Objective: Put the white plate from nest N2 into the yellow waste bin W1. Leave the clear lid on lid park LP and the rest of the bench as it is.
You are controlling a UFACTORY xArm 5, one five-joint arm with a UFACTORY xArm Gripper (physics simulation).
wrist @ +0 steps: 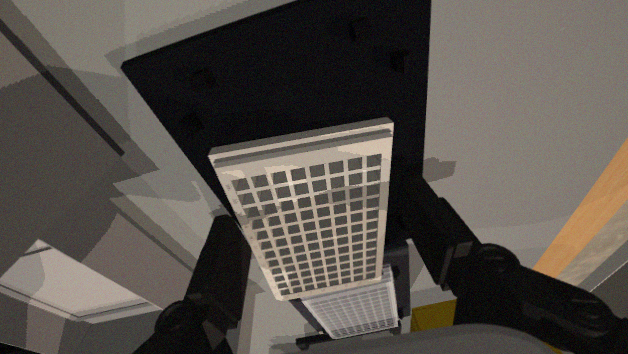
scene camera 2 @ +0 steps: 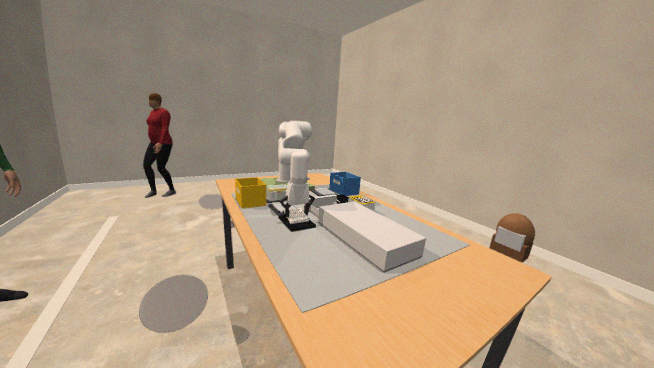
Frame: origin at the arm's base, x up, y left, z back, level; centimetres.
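Where they show: gripper, fingertip midpoint: (wrist: 320, 215) (scene camera 2: 296, 215); arm's base, link origin: (scene camera 2: 285, 180).
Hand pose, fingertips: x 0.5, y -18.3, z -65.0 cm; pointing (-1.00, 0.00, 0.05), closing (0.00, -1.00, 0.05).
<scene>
Things, the pixels of their centre, and the offset from my fingertips. Level surfaces: height alone.
- white plate, body centre: (wrist: 318, 231) (scene camera 2: 295, 215) dz +2.5, dx -0.9, dy +0.6 cm
- black nest, body centre: (wrist: 319, 178) (scene camera 2: 296, 220) dz -0.5, dx -2.3, dy -0.3 cm
- yellow waste bin, body centre: (scene camera 2: 250, 191) dz +35.2, dx +2.6, dy -13.8 cm
- clear gridded piece, body centre: (wrist: 355, 308) (scene camera 2: 284, 206) dz +17.1, dx -1.5, dy +0.0 cm
- blue bin, body centre: (scene camera 2: 344, 183) dz +35.6, dx +2.6, dy +50.8 cm
- small yellow-edged item, body centre: (scene camera 2: 361, 204) dz -0.5, dx +1.0, dy +37.6 cm
- grey mat, surface height: dx -3.4 cm
- wooden table, surface height: dx -3.7 cm
The white plate (scene camera 2: 298, 215) (wrist: 310, 220), with a grid of square wells, is at a black nest (scene camera 2: 302, 226) (wrist: 300, 85). In the wrist view it looks tilted relative to the base; how it rests is unclear. My gripper (scene camera 2: 299, 208) (wrist: 320, 215) is open, with one finger on each side of the plate and nothing gripped. The yellow waste bin (scene camera 2: 251, 194) (wrist: 434, 316) stands behind and left of the nest in the scene view. A clear gridded piece (wrist: 352, 310) lies beyond the plate; I cannot tell whether it is the lid. No nest label is readable.
A long white box (scene camera 2: 372, 232) stands right of the nest in the scene view. A blue bin (scene camera 2: 345, 184) and a small yellow-edged item (scene camera 2: 362, 200) are farther back. The grey mat (scene camera 2: 310, 290) lies on the wooden table (scene camera 2: 425, 315). A person (scene camera 2: 159, 130) stands behind left.
</scene>
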